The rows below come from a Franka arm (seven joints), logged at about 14 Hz.
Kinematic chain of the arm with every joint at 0, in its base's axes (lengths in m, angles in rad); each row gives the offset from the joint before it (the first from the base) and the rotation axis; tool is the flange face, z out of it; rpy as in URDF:
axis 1: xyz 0 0 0.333 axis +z
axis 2: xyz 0 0 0 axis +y
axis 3: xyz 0 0 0.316 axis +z
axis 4: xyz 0.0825 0 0 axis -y
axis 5: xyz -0.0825 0 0.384 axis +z
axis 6: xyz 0 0 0 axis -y
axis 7: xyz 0.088 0 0 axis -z
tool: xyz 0 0 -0.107 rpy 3.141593 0 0
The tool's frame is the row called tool.
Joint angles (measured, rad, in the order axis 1, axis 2, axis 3, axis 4, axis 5, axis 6, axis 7), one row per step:
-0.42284 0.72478 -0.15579 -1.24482 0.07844 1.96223 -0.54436
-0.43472 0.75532 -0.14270 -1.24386 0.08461 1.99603 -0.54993
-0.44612 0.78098 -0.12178 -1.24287 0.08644 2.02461 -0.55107
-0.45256 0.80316 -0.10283 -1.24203 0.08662 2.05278 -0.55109
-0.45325 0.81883 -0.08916 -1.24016 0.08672 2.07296 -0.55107
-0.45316 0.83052 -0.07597 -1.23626 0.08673 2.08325 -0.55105
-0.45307 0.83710 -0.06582 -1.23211 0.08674 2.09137 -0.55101
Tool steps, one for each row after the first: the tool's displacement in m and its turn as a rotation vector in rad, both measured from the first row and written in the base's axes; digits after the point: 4 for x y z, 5 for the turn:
0.0025 -0.0029 -0.0199 0.00675 -0.00812 0.00188
0.0063 -0.0016 -0.0371 0.01627 -0.01687 0.00638
0.0111 0.0021 -0.0516 0.02267 -0.02729 0.01335
0.0160 0.0073 -0.0612 0.02694 -0.03624 0.02203
0.0206 0.0132 -0.0677 0.03360 -0.04210 0.03109
0.0245 0.0176 -0.0702 0.03709 -0.05000 0.03804

